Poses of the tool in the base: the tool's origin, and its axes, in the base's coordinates. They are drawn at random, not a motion.
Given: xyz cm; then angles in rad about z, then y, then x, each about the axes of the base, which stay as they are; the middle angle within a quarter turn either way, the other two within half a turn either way.
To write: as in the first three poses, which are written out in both.
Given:
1: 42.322 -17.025 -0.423 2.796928 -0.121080 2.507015
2: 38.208 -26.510 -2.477 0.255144 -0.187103 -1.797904
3: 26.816 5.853 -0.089 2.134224 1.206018 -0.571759
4: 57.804 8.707 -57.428 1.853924 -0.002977 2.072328
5: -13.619 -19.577 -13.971 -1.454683 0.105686 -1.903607
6: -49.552 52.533 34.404 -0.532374 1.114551 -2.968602
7: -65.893 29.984 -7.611 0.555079 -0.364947 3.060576
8: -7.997 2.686 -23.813 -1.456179 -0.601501 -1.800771
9: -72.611 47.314 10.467 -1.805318 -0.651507 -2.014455
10: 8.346 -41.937 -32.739 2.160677 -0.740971 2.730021
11: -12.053 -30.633 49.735 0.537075 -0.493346 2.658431
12: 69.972 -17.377 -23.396 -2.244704 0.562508 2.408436
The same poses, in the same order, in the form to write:
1: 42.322 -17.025 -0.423 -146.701 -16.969 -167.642
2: 38.208 -26.510 -2.477 -103.350 16.644 7.107
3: 26.816 5.853 -0.089 72.529 2.171 100.992
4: 57.804 8.707 -57.428 -153.131 -57.388 -121.221
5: -13.619 -19.577 -13.971 -166.956 -70.520 69.790
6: -49.552 52.533 34.404 145.297 -58.135 44.022
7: -65.893 29.984 -7.611 164.612 15.050 -34.706
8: -7.997 2.686 -23.813 -128.122 -72.275 71.957
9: -72.611 47.314 10.467 -172.773 -69.876 122.484
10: 8.346 -41.937 -32.739 156.676 -42.576 -123.872
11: -12.053 -30.633 49.735 141.801 7.044 -40.314
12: 69.972 -17.377 -23.396 -170.253 50.374 145.863
